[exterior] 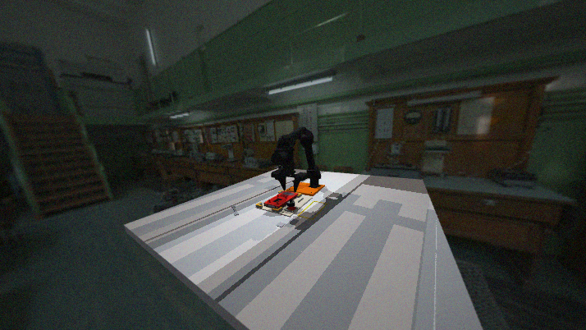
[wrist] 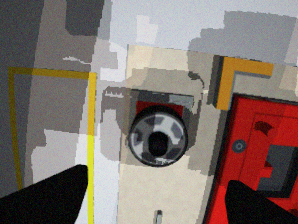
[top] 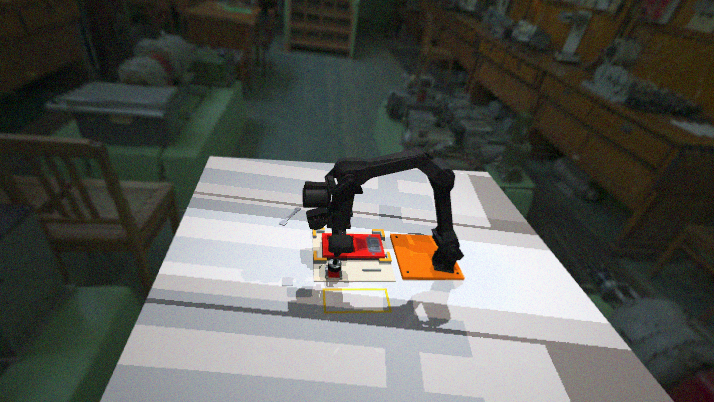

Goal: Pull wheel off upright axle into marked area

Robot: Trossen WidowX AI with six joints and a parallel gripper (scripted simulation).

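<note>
Now: the wheel 70 mm below my gripper tip. From my gripper tip the other things lie so: grey tool 250 mm to the right, 180 mm ahead, 100 mm below; then grey square 120 mm ahead, 100 mm below, 50 mm to the left.
</note>
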